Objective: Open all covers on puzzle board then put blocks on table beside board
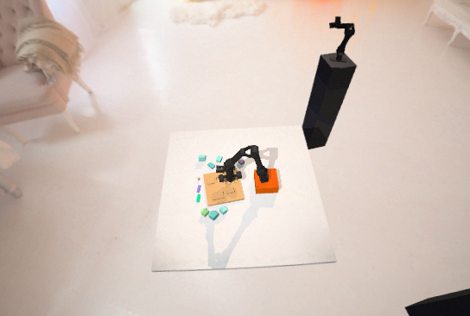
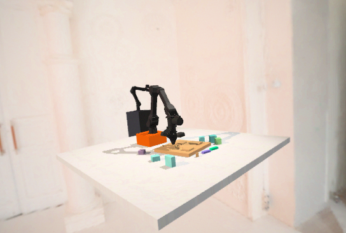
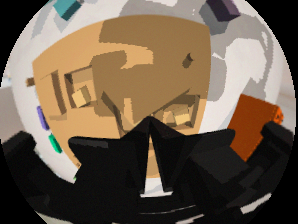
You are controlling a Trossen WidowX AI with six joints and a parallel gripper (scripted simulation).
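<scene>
My gripper tip is 80 mm short of the tan puzzle board and 20 mm to the right of it. The rest, counted from my gripper tip: purple bar: 270 mm ahead, 10 mm to the right, 20 mm below; green bar: 280 mm ahead, 80 mm to the left, 20 mm below; purple block: 140 mm behind, 180 mm to the right, 10 mm below.
</scene>
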